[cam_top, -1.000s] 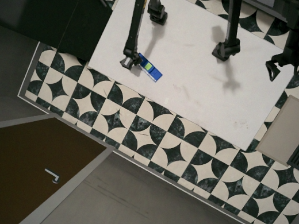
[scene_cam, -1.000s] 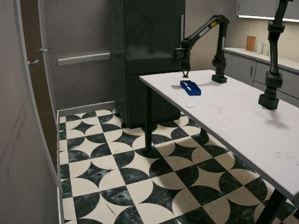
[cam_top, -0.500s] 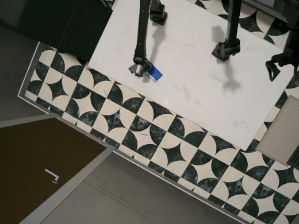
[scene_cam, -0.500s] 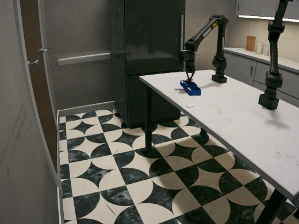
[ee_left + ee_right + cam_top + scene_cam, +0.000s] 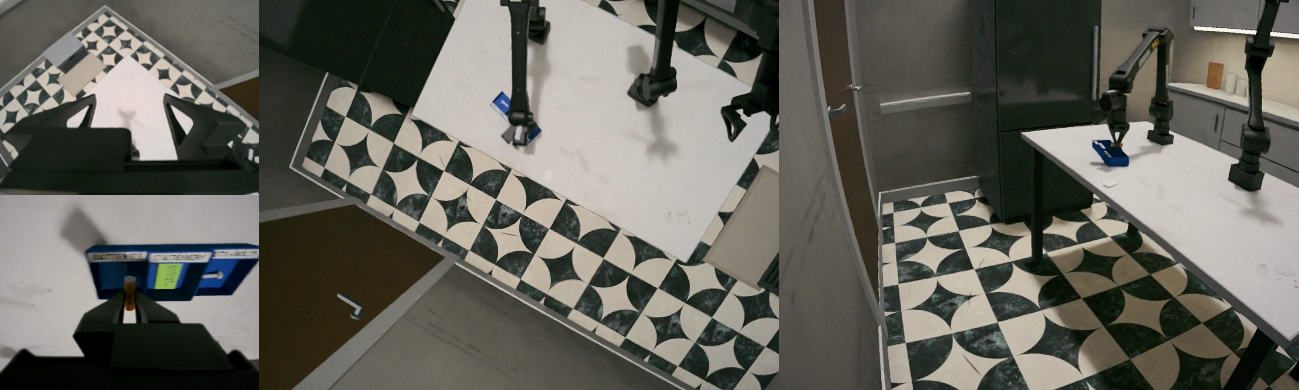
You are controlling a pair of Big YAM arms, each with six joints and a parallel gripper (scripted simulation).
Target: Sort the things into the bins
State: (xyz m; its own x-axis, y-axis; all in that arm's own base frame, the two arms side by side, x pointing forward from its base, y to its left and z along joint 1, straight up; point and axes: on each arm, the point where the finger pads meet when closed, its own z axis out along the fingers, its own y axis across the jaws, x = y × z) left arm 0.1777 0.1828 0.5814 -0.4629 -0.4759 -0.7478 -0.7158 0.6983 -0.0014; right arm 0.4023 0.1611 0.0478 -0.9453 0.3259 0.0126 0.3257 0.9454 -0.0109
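Right now my right hand is 2 cm past the green piece, 7 cm to the left of it and 6 cm above it. From my right hand the other things lie so: orange cylinder right at my right hand; then white piece 14 cm ahead, 20 cm to the left, 7 cm below; then tiny grey piece 4 cm behind, 15 cm to the right, 6 cm below.
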